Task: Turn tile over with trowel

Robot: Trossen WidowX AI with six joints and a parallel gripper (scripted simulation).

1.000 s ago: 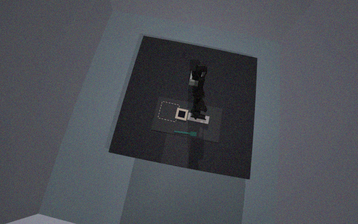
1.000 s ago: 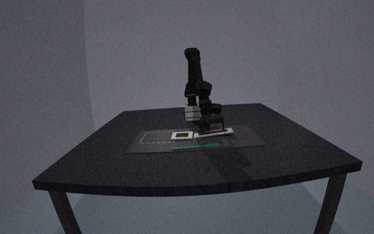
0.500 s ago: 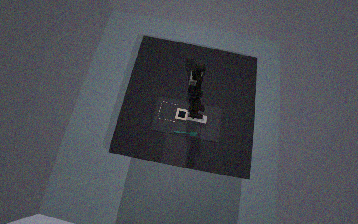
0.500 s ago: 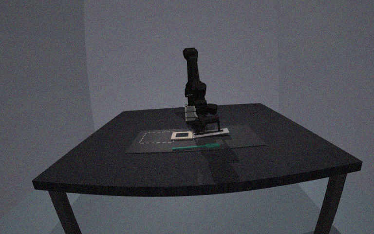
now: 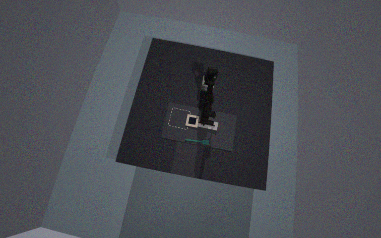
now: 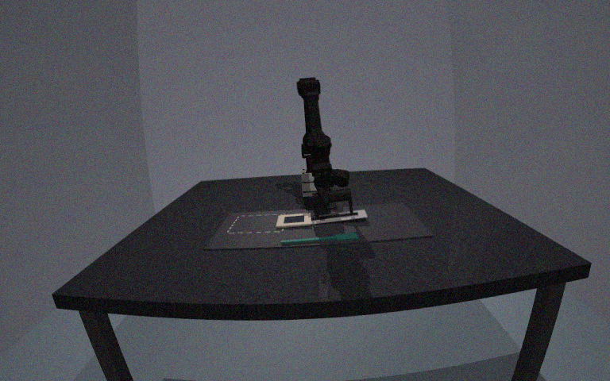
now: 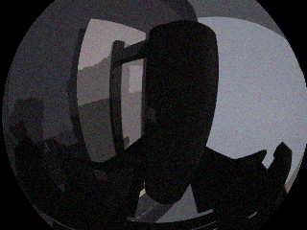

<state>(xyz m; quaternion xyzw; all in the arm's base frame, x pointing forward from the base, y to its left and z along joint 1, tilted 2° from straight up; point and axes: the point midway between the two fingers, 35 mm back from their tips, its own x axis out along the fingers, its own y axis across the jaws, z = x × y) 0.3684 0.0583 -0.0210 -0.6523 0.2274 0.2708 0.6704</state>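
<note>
Now: gripper tip 7 cm above the grey mat and 3 cm to the left of it. The rest, counted from my gripper tip: tile: 11 cm to the right, 5 cm below, 2 cm behind; green trowel: 14 cm ahead, 5 cm below.
</note>
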